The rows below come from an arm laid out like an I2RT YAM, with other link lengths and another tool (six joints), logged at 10 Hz.
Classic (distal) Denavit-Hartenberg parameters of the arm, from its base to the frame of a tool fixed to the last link. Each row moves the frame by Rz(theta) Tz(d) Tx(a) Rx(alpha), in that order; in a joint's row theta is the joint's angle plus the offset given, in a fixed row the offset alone. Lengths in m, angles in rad.
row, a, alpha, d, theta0
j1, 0.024, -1.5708, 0.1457, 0
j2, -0.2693, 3.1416, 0, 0
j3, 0.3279, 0, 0, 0.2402
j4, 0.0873, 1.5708, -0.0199, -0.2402
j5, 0, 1.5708, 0.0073, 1.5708
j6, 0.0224, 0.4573, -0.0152, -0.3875
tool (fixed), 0, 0, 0.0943, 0
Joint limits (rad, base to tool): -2.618..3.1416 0..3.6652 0..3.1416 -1.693..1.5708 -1.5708..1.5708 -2.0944..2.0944
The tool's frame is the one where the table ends.
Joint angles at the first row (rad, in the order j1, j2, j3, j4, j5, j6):
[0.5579, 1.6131, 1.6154, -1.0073, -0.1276, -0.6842]
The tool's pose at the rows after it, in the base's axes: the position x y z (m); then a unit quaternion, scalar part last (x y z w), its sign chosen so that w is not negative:
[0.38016, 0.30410, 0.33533, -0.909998, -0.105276, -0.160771, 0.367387]
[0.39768, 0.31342, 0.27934, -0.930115, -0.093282, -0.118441, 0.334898]
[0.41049, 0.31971, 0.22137, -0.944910, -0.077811, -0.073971, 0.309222]
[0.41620, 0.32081, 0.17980, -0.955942, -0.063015, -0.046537, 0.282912]
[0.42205, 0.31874, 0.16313, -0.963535, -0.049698, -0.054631, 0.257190]
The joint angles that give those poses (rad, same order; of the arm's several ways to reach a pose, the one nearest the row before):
[0.5636, 1.7134, 1.6154, -1.0054, -0.0925, -0.7338]
[0.5632, 1.8317, 1.6154, -1.0020, -0.0711, -0.7376]
[0.5613, 1.9518, 1.6154, -0.9924, -0.0658, -0.7330]
[0.5610, 2.0346, 1.6153, -0.9897, -0.0444, -0.7208]
[0.5606, 2.0666, 1.6154, -0.9756, 0.0090, -0.6956]

